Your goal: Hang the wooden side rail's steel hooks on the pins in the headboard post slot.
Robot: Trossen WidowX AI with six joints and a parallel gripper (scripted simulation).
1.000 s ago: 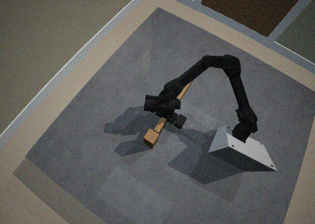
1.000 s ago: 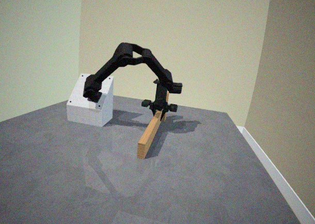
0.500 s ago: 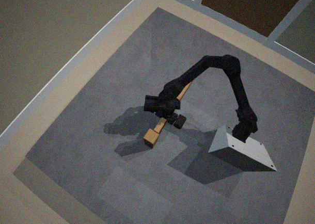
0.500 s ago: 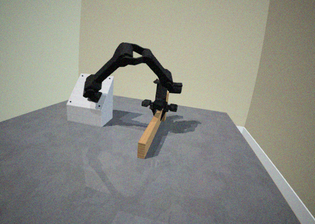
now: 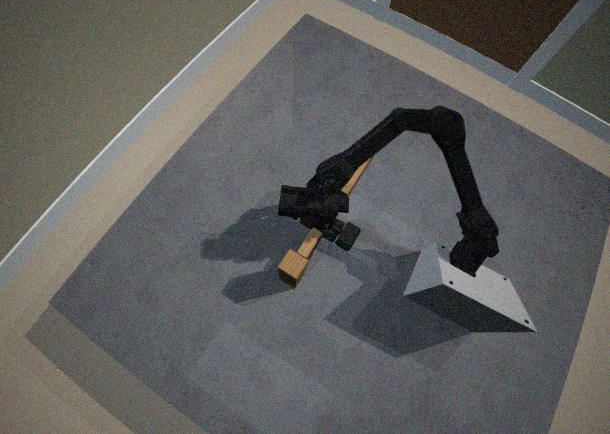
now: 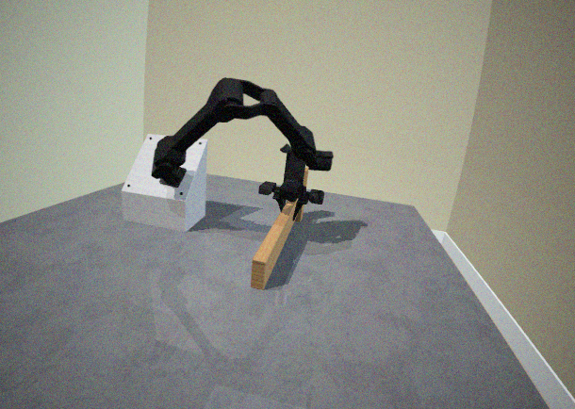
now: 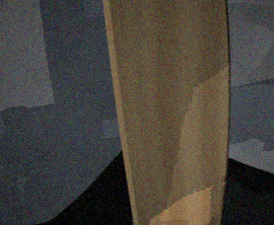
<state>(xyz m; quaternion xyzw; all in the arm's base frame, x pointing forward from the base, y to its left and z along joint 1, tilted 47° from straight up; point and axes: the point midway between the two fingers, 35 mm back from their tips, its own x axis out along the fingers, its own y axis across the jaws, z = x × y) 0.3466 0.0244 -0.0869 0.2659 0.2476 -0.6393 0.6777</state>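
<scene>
My gripper tip is now 130 mm to the right of the wooden headboard post and 40 mm below it.
</scene>
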